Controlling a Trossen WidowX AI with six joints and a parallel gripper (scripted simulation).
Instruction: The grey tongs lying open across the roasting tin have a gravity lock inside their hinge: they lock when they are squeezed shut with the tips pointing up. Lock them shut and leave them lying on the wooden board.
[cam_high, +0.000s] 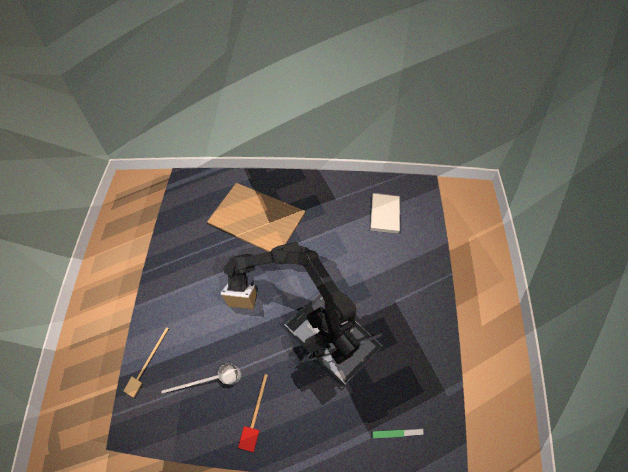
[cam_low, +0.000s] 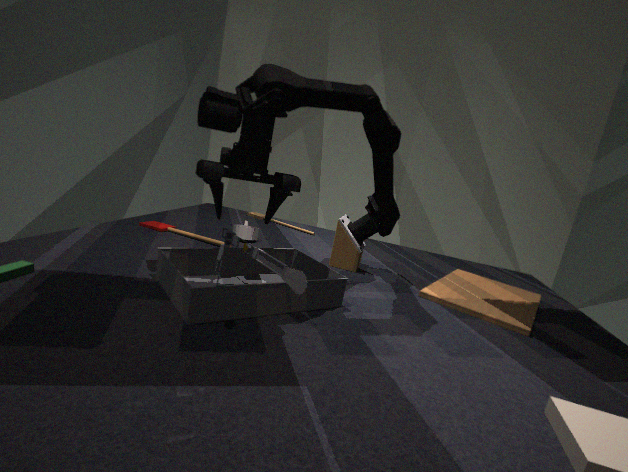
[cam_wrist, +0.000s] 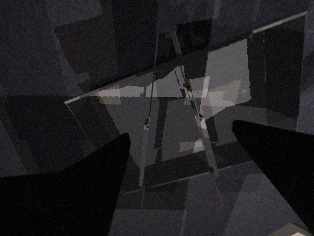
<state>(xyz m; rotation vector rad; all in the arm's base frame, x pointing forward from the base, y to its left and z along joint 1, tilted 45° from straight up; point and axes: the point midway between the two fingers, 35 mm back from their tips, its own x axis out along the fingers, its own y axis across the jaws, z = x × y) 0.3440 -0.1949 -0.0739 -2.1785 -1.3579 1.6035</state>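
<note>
Now: gripper tip 20 mm short of the roasting tin, 40 mm to the right of it and 100 mm above it. Also, from my gripper tip: beige block: 220 mm ahead, 610 mm to the left, 120 mm below; then red spatula: 240 mm behind, 280 mm to the right, 120 mm below; then wooden board: 340 mm behind, 560 mm to the left, 120 mm below.
</note>
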